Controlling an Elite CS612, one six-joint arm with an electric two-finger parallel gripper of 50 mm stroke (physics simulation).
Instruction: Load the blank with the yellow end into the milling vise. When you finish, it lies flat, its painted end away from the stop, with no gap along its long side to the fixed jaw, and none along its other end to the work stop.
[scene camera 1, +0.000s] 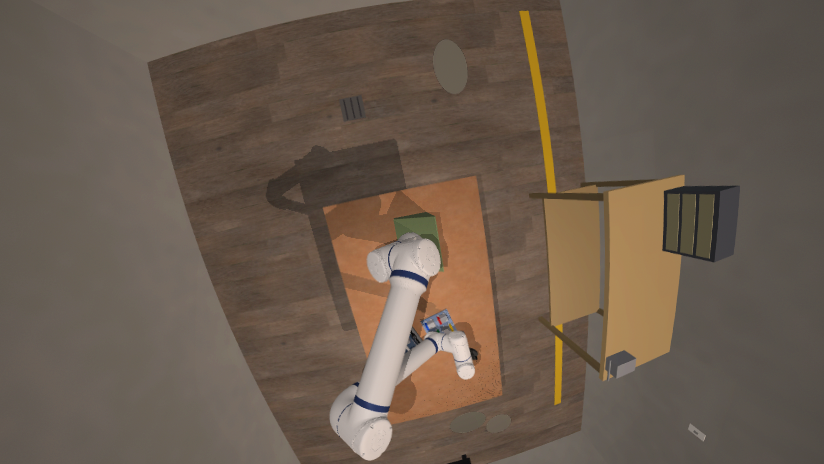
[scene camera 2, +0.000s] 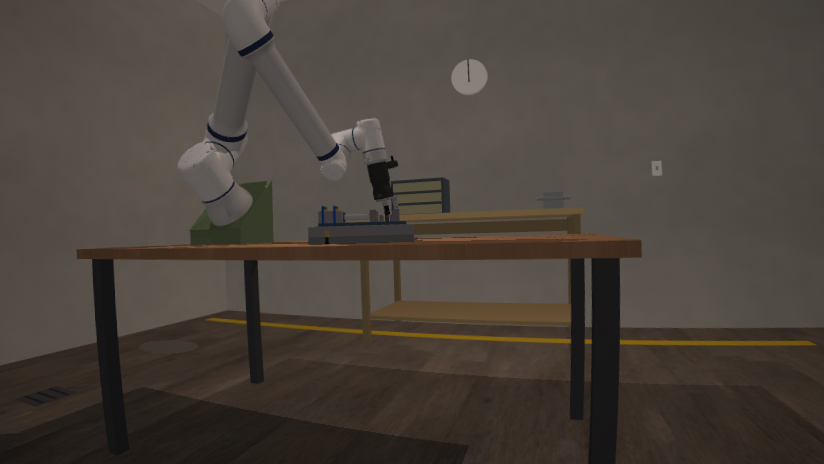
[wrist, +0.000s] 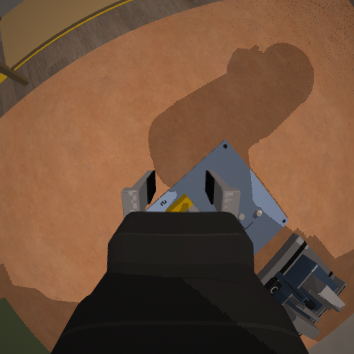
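The blank with the yellow end (scene camera 1: 451, 327) (wrist: 180, 204) lies on the blue tray (wrist: 225, 172). In the wrist view its yellow end shows just ahead of the black gripper body, which hides most of the rest of it. My gripper (wrist: 180, 180) (scene camera 2: 388, 215) is open, with nothing between its fingers. The fingers are low over the tray, one on each side of the yellow end in the wrist view; their exact height is unclear. The milling vise (scene camera 1: 412, 341) (scene camera 2: 361, 233) (wrist: 306, 272) stands beside the tray, partly hidden by the arm in scene camera 1. Its jaw seat is not clearly visible.
Blanks with red (scene camera 1: 439, 319) and blue (scene camera 1: 428, 326) ends lie on the tray. Small round pins (wrist: 259, 213) stand near its corner. A green angled block (scene camera 1: 416, 223) (scene camera 2: 262, 213) stands on the orange-brown table (scene camera 1: 461, 230) by the arm's base. A wooden bench (scene camera 1: 640, 276) is beyond the table.
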